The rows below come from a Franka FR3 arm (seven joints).
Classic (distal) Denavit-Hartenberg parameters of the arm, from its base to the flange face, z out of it. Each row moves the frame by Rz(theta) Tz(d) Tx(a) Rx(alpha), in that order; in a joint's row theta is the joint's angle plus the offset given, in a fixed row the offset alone. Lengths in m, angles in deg.
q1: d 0.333  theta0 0  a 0  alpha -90
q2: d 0  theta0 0  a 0  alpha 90
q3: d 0.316  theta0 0  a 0.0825  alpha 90
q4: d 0  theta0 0  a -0.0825  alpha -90
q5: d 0.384  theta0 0  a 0  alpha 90
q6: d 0  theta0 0  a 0.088  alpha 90
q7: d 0.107  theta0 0  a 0  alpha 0
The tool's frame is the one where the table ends.
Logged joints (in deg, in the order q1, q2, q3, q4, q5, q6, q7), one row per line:
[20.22, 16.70, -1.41, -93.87, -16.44, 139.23, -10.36]
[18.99, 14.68, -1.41, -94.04, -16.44, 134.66, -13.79]
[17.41, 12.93, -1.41, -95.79, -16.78, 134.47, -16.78]
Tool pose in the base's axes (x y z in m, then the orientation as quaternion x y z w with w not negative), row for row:
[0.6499, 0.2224, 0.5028, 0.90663, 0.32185, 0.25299, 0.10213]
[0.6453, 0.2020, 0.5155, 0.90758, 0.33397, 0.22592, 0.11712]
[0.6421, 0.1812, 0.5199, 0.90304, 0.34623, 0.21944, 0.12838]
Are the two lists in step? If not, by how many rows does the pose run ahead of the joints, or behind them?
They are in step.
